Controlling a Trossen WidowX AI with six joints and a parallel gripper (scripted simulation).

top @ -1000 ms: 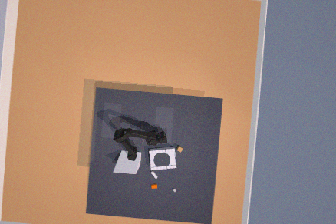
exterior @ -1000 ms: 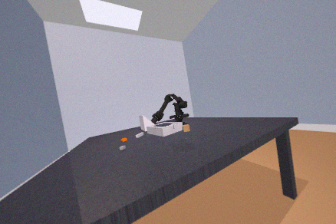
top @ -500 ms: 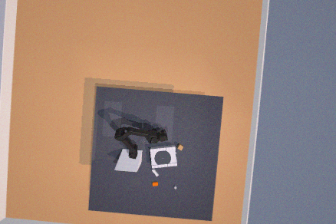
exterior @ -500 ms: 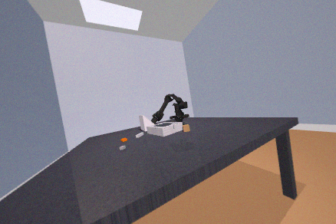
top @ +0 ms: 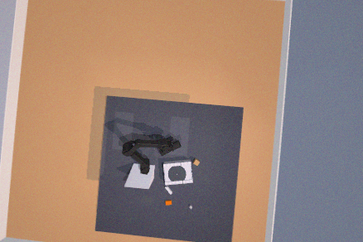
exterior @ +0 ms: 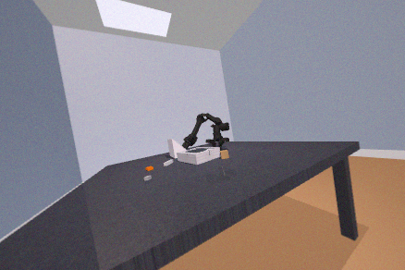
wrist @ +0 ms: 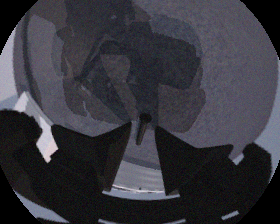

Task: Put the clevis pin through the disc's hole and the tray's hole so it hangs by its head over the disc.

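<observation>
Now: gripper tip 10 mm to the left of the clevis pin. The rest, counted from my gripper tip: grey aluminium disc (80 mm ahead, 210 mm to the right, 50 mm above); then tan block (240 mm ahead, 90 mm to the right, 20 mm above); then rimmed tray (90 mm ahead, 200 mm to the right, 40 mm above).
</observation>
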